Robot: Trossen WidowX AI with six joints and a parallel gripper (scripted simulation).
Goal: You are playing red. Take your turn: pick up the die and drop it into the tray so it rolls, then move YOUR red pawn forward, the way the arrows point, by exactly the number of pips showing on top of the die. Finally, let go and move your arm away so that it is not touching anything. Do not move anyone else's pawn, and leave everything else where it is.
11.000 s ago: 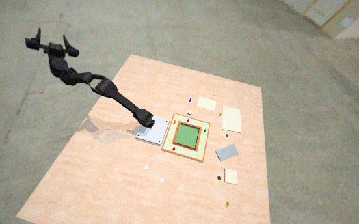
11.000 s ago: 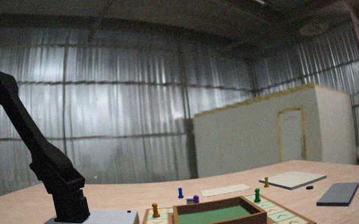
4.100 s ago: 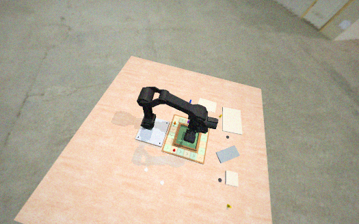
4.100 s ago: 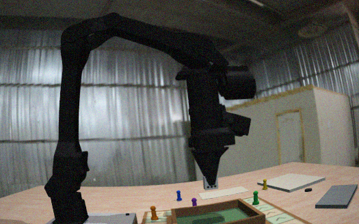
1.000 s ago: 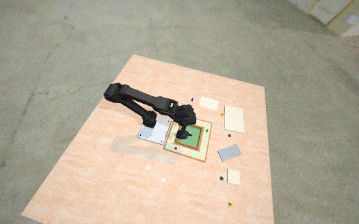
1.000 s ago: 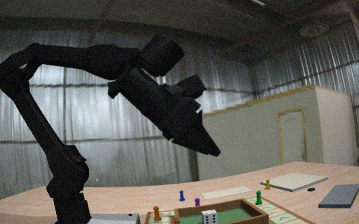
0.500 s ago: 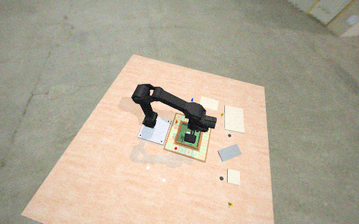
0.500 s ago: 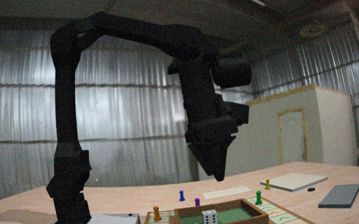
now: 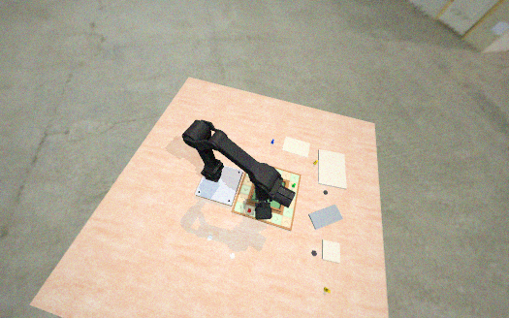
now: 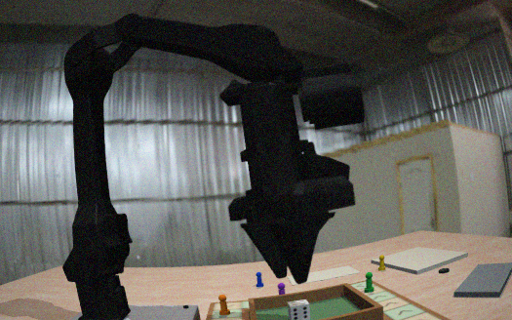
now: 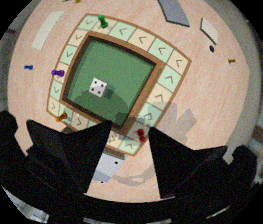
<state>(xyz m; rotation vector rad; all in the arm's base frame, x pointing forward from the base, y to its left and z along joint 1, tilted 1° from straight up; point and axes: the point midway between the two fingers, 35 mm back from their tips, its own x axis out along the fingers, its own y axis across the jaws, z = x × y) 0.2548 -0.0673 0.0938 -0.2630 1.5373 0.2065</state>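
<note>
My gripper tip is now 6 cm above the red pawn, 5 cm to the left of it and 4 cm past it. The rest, counted from my gripper tip: orange pawn (14 cm to the left, 8 cm behind, 6 cm below); white die (7 cm to the left, 6 cm below, 2 cm ahead); purple pawn (18 cm to the left, 6 cm below, 1 cm ahead).
</note>
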